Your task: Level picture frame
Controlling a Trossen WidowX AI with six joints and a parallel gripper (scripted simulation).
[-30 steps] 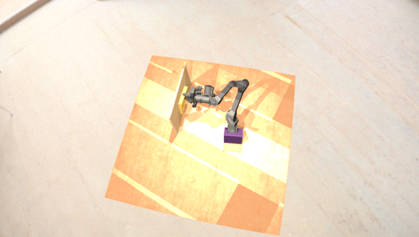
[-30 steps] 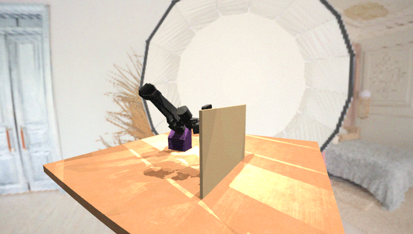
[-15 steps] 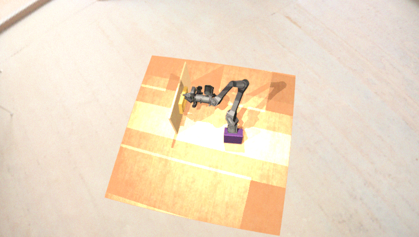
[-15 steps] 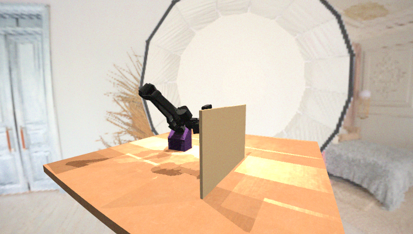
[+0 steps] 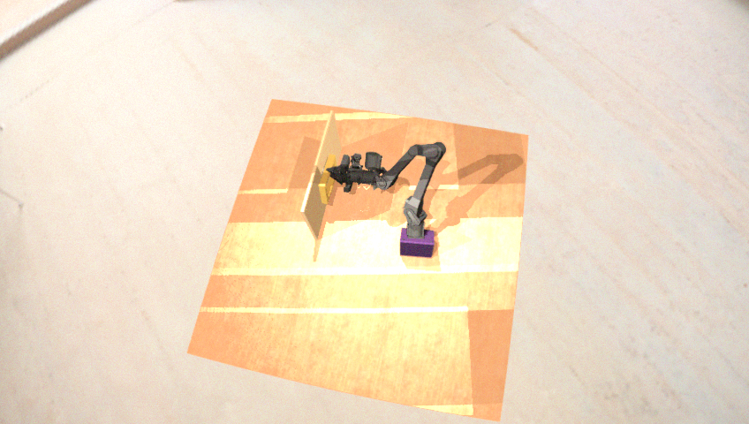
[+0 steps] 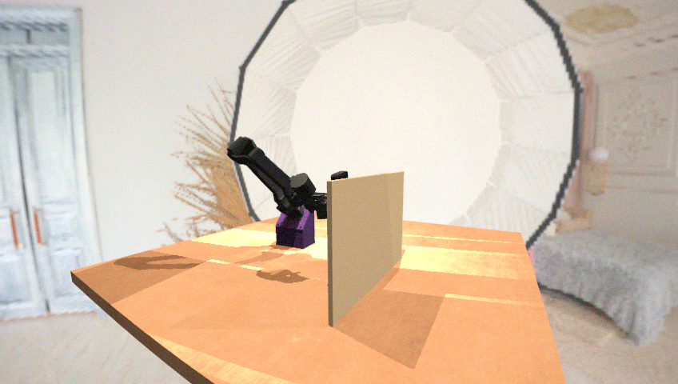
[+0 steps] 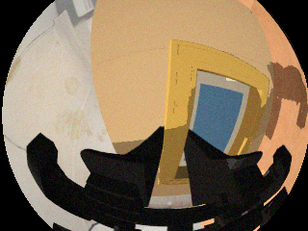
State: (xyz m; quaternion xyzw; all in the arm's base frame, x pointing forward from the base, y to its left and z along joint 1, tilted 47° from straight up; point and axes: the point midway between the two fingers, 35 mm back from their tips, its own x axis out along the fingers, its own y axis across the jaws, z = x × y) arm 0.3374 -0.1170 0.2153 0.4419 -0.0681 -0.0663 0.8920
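My gripper tip is now 5 cm above the picture frame, 1 cm to the right of it and 1 cm short of it. Also, from my gripper tip: wall panel: 7 cm below, 2 cm ahead, 1 cm to the right.
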